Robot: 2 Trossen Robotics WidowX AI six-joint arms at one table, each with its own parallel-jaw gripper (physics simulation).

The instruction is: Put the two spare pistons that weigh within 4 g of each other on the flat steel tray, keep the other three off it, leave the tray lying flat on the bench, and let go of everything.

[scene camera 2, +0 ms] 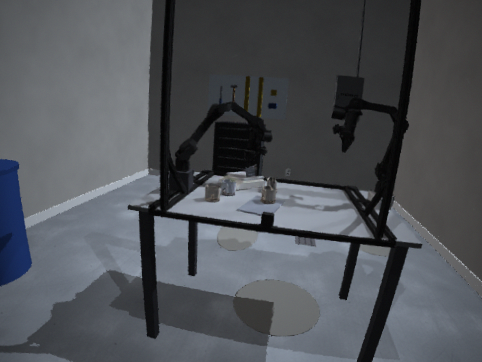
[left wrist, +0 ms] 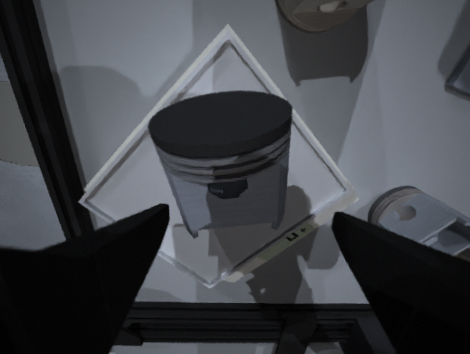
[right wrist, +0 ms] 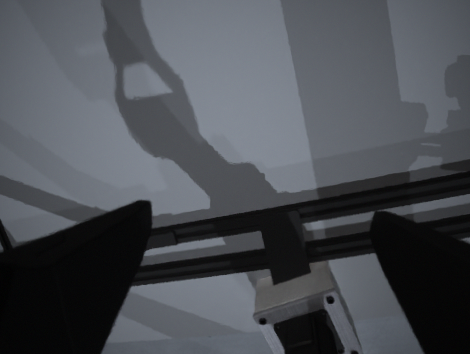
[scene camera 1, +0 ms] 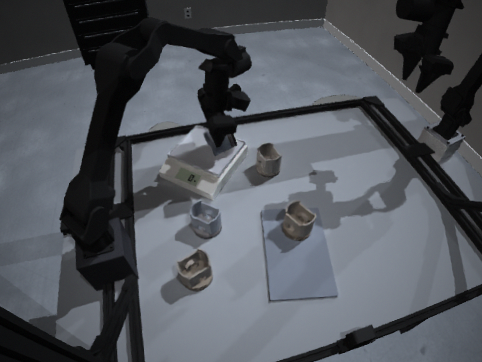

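Seen in the pictures: left gripper, fingertip midpoint: (scene camera 2: 248, 166) (left wrist: 251, 215) (scene camera 1: 214, 136); right gripper, fingertip midpoint: (scene camera 2: 343, 152) (right wrist: 262, 218) (scene camera 1: 410, 85); left arm's base, link origin: (scene camera 2: 181, 170) (scene camera 1: 98, 241); right arm's base, link origin: (right wrist: 309, 337) (scene camera 1: 445, 131).
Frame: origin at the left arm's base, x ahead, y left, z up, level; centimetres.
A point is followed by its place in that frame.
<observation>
A blue-grey, dark-crowned piston (left wrist: 225, 200) {x 33.4, y 24.3, z -0.2 cm} lies on its side over the scale pan; in scene camera 1 it is largely hidden by my left gripper (scene camera 1: 225, 141) (left wrist: 251, 212) {x 32.5, y 22.9, z 0.1 cm}. That gripper is open, low over the pan, its fingers apart on either side of the piston's skirt end in the wrist view. A tan piston (scene camera 1: 299, 221) {x 45.3, y -4.8, z -8.8 cm} (scene camera 2: 269, 194) {x 44.8, y -9.1, z -5.8 cm} stands on the flat steel tray (scene camera 1: 300, 275) {x 39.6, y -17.0, z -10.6 cm} (scene camera 2: 252, 207) {x 37.5, y -15.7, z -10.6 cm}, which lies on the bench. Off the tray stand a tan piston (scene camera 1: 269, 161) {x 44.9, y 13.3, z -4.8 cm}, a blue-grey piston (scene camera 1: 205, 220) {x 23.8, y 4.1, z -9.5 cm} and another tan piston (scene camera 1: 195, 271) {x 17.8, y -8.3, z -9.5 cm}. My right gripper (scene camera 1: 414, 82) {x 81.1, y 8.1, z 15.2 cm} (right wrist: 262, 218) {x 81.1, y 8.1, z 15.2 cm} is open, high at the right.
The white scale (scene camera 1: 187, 182) {x 22.5, y 17.0, z -8.5 cm} sits at the back left; its display reads "0." in scene camera 1. The back tan piston is just right of it, the blue-grey one in front. A black frame (scene camera 1: 300, 114) {x 67.9, y 37.0, z -10.8 cm} edges the bench. A blue barrel (scene camera 2: 11, 225) stands at the left.
</observation>
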